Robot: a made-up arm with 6 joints.
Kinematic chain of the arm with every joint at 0, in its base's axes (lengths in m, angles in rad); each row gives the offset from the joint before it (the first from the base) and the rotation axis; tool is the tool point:
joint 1: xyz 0 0 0.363 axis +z
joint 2: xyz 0 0 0 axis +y
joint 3: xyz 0 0 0.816 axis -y
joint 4: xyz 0 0 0 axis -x
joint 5: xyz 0.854 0 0 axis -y
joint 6: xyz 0 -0.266 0 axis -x
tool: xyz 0 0 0
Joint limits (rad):
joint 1: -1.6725..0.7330
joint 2: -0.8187..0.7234
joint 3: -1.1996..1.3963
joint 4: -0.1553..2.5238
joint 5: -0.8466..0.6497
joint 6: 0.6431..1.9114
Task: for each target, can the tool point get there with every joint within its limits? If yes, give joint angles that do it. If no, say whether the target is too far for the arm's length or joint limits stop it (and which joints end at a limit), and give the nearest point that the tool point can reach.
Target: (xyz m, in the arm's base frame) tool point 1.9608 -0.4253 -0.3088
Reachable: no: too far | nearest point 1.1856 -0.2572 0.3855 | short by 1.054 m
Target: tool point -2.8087 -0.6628 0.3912
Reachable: no: too far | nearest point -1.2861 -0.3035 1.4436 | short by 1.885 m
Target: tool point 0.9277 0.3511 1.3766
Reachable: yes | joints 0.4234 0.1500 0.0895 1.3392 -0.1921 1.3060
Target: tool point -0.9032 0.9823 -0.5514
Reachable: no: joint limits stop it (at a limit: joint 1, joint 2, joint 3, joint 4) | nearest point 0.1449 0.4222 0.1199 | short by 1.365 m
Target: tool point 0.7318 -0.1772 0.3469
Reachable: yes | joints 0.1189 0.4082 -0.7480 0.1553 -0.0907 1.5320
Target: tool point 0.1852 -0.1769 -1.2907
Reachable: no: joint limits stop it (at a limit: joint 2, joint 3) | nearest point 0.3581 -0.3421 0.0813 | short by 1.393 m
